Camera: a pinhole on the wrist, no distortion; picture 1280 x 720 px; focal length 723.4 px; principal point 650.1 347.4 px. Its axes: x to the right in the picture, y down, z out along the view. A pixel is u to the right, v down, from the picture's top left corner.
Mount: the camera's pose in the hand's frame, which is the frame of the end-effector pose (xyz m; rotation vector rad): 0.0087 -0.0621 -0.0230 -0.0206 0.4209 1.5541
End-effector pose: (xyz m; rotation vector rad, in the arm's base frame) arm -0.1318 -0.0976 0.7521 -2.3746 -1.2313 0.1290
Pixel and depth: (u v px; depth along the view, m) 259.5 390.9 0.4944
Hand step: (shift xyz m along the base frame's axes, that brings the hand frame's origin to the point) -0.2172 0.3629 -0.3661
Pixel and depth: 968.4 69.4 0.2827
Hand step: 0.1544 0.1404 -0.1942
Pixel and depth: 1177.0 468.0 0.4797
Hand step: 0.2289 -0.0495 -0.4830
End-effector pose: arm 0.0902 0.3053 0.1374 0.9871 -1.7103 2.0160
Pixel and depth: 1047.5 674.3 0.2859
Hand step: -0.0040 -0.2514 -0.1503
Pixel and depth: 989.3 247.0 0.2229
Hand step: -0.0830 -0.1809 -0.0048
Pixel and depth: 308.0 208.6 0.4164
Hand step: 0.0667 -0.3842 0.2540
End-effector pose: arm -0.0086 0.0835 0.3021 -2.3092 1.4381 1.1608
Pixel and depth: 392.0 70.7 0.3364
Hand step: -0.0272 0.0462 -0.3720
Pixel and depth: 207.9 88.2 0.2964
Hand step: 0.0308 0.0939 -0.3578
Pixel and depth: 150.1 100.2 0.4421
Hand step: 0.0345 0.1605 -0.5429
